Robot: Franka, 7 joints.
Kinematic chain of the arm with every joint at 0, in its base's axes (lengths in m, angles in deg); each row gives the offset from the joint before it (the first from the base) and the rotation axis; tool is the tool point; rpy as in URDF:
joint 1: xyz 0 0 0.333 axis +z
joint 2: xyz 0 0 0 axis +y
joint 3: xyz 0 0 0.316 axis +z
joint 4: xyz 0.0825 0 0 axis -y
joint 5: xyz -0.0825 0 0.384 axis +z
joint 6: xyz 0 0 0 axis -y
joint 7: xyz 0.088 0 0 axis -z
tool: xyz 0 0 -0.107 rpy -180 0 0
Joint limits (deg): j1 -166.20..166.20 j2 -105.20..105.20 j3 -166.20..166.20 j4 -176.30..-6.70 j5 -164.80..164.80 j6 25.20..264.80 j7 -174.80..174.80
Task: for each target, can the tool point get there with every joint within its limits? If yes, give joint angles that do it. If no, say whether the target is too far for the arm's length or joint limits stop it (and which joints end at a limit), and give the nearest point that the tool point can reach.
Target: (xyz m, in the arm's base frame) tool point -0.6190 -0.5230 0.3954
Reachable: yes | joints -133.16 75.34 -61.29 -29.09 -41.81 201.40 92.40
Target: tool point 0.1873 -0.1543 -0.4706
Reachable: no: joint limits stop it (at a limit: joint 2) | nearest point 0.1927 -0.1588 -0.3597 | short by 0.111 m
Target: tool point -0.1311 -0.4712 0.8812
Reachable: yes | joints 34.60 -81.49 -38.67 -81.69 -107.57 167.23 -20.51
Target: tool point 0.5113 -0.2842 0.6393
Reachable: yes | joints 105.44 6.72 -135.15 -106.49 -119.59 132.60 148.46
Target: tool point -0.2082 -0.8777 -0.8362
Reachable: no: too far | nearest point -0.1296 -0.5464 -0.2821 | short by 0.650 m
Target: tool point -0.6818 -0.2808 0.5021
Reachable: yes | joints -106.61 84.17 -101.64 -81.00 -81.32 139.30 130.60
